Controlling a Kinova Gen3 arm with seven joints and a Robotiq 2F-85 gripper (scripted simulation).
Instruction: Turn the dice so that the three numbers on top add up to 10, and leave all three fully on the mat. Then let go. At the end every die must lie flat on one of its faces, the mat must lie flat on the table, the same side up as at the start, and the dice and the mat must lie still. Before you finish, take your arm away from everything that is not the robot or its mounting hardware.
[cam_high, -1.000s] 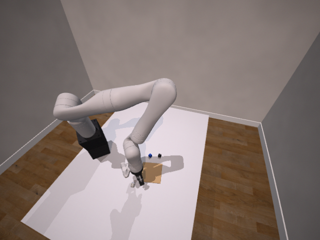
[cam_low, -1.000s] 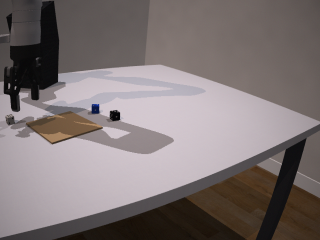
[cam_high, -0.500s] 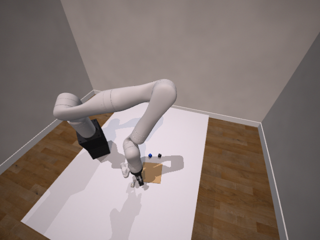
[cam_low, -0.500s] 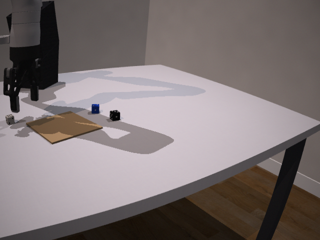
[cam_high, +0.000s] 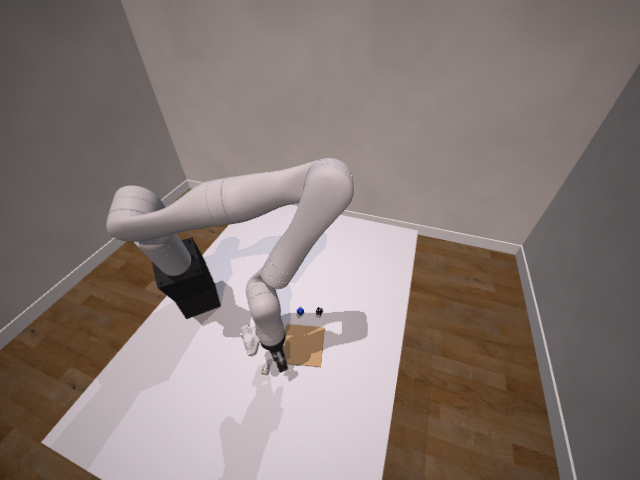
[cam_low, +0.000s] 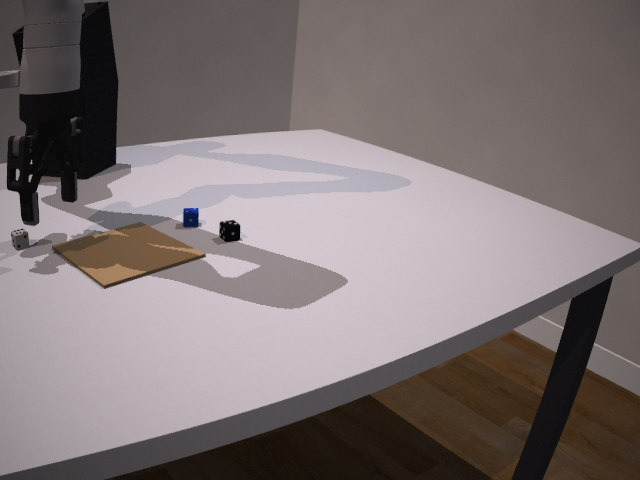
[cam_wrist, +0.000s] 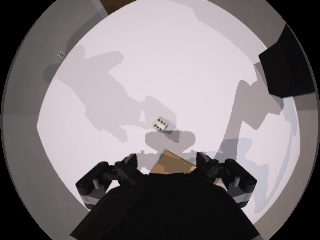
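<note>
My hand is 200 mm to the right of the blue die and 40 mm above it. The rest, counted from my hand: white die (30 mm behind, 40 mm to the right, 40 mm below); then tan mat (50 mm ahead, 80 mm to the left, 50 mm below); then black die (60 mm ahead, 220 mm to the left, 40 mm below).
</note>
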